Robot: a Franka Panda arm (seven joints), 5 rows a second.
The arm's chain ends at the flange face. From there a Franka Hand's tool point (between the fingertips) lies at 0.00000 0.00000 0.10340 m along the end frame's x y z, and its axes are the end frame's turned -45 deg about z.
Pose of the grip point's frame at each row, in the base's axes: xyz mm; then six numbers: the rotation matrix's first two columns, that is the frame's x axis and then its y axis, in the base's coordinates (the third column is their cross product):
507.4 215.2 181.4 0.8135 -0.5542 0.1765 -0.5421 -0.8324 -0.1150
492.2 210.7 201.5 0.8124 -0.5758 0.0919 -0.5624 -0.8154 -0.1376
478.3 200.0 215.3 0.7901 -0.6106 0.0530 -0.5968 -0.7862 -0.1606
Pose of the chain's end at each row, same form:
485.6 215.4 282.5 0.1919 -0.9805 0.0435 -0.9586 -0.1967 -0.2061
476.3 204.5 303.5 0.1768 -0.9837 -0.0323 -0.9721 -0.1694 -0.1623
463.9 190.2 317.2 0.1367 -0.9877 -0.0761 -0.9807 -0.1242 -0.1510

